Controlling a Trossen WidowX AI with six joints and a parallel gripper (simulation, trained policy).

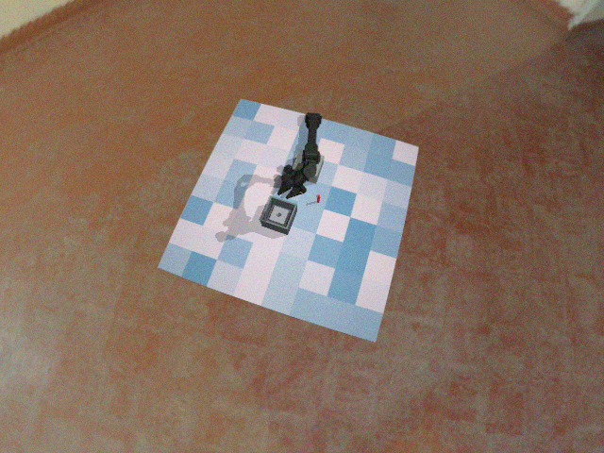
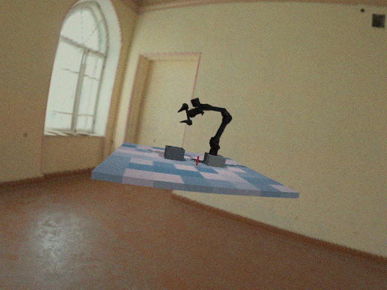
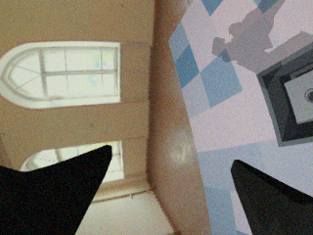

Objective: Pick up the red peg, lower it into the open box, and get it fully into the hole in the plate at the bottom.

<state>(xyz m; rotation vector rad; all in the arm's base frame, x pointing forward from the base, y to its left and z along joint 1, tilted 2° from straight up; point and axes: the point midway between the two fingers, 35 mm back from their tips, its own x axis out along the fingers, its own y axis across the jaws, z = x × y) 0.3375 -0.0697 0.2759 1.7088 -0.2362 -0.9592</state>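
The red peg is 33 cm below my gripper tip, 17 cm to the left of it and 17 cm behind it. Round my gripper tip: light grey plate (32 cm below, 4 cm to the right, 3 cm behind); grey box (34 cm below, 4 cm to the right, 3 cm behind).
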